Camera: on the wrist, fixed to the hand. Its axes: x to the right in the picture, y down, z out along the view.
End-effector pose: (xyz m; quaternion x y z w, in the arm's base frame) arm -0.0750 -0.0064 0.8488 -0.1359 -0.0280 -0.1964 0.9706
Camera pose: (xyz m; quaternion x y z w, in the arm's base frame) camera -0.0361 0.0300 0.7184 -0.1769 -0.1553 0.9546 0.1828
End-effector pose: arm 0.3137 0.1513 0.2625 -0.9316 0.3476 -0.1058 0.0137
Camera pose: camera 0.2441 0.0906 0.3688 0.2778 0.8931 0.3310 0.1247
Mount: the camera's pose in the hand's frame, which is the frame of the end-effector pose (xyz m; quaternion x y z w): 0.0082 0.0804 -0.1154 -0.0896 -0.3101 0.9463 0.0183
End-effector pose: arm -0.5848 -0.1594 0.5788 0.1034 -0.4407 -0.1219 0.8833
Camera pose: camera -0.4773 -0.0769 0.5402 -0.5321 -0.3689 0.7621 0.0041
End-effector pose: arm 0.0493 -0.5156 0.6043 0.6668 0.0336 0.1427 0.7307
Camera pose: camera 0.0164 -0.3965 0.6720 -0.0228 0.8697 -0.4903 0.0515
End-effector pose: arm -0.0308 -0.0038 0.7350 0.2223 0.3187 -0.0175 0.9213
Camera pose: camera -0.0772 0.1181 0.6816 0.2177 -0.4886 0.8311 0.1522
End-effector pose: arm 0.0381 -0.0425 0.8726 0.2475 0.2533 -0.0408 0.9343
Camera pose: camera 0.0091 0.0839 0.8176 0.1479 -0.5156 0.8293 0.1564
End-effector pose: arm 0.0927 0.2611 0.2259 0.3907 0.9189 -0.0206 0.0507
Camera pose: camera 0.1360 0.3317 0.3399 0.8658 -0.3668 0.0088 0.3404
